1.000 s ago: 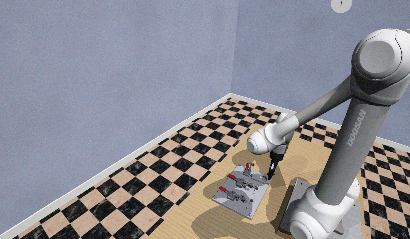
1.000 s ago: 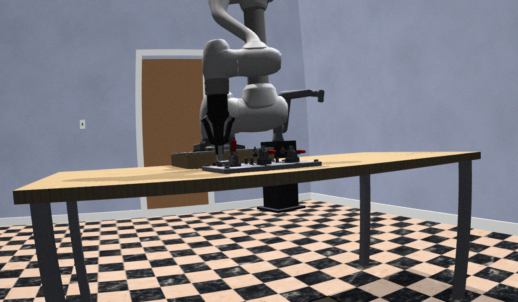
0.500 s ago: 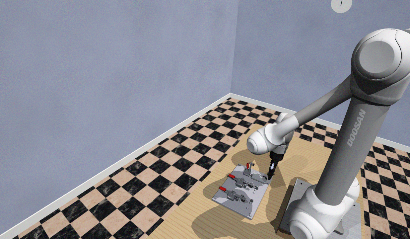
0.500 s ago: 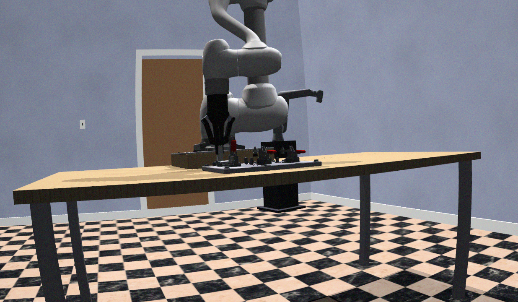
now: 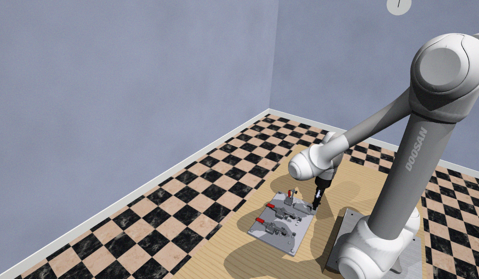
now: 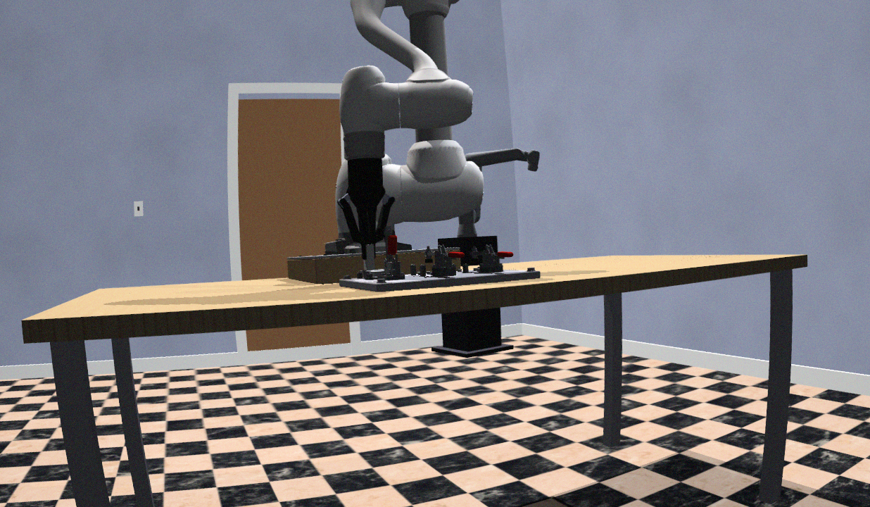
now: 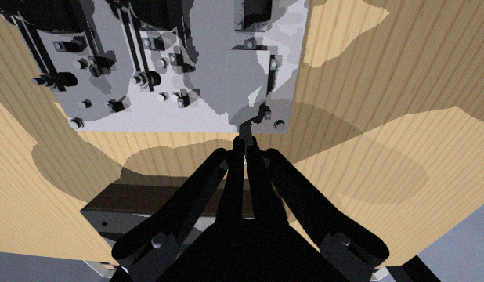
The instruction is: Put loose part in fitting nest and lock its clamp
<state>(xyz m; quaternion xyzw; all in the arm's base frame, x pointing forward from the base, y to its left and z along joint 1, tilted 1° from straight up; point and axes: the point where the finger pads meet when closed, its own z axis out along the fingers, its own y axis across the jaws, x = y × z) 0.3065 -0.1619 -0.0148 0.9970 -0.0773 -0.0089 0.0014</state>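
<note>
My gripper is now 60 mm short of the flat grey part, 30 mm above it and 10 mm to the left of it. The rest, counted from my hand: grey fixture plate 130 mm ahead, 90 mm to the left, 40 mm below.
</note>
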